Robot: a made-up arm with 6 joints. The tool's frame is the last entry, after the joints.
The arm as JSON. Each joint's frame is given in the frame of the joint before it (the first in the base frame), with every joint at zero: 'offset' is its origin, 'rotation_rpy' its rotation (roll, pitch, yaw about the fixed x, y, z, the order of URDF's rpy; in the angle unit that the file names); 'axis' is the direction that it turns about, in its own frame. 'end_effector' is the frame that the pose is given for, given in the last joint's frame.
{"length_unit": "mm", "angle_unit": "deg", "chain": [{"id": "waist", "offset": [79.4, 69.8, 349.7], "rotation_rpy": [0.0, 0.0, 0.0], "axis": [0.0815, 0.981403, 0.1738]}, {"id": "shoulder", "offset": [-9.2, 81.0, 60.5], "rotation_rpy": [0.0, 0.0, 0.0], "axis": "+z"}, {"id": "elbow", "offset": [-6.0, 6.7, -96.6], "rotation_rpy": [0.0, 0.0, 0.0], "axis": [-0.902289, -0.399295, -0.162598]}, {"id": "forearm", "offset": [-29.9, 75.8, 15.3], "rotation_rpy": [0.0, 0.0, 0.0], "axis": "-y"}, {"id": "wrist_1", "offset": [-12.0, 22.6, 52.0], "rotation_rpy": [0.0, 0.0, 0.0], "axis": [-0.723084, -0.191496, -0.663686]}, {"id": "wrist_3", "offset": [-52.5, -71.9, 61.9], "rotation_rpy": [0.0, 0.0, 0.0], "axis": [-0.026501, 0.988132, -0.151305]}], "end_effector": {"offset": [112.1, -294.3, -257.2], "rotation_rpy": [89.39, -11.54, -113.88]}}
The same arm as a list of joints. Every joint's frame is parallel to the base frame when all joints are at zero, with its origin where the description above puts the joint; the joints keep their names.
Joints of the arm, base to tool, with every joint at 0 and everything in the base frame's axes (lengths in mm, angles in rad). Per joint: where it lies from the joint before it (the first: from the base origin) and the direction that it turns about. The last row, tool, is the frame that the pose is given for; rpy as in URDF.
waist: offset 79.4 69.8 349.7 axis 0.0815 0.981403 0.1738
shoulder: offset -9.2 81 60.5 axis +z
elbow: offset -6 6.7 -96.6 axis -0.902289 -0.399295 -0.162598
forearm: offset -29.9 75.8 15.3 axis -y
wrist_1: offset -12 22.6 52 axis -0.723084 -0.191496 -0.663686
wrist_3: offset -52.5 -71.9 61.9 axis -0.026501 0.988132 -0.151305
tool: offset 112.1 -294.3 -257.2 rpy 1.5601 -0.2014 -1.9876

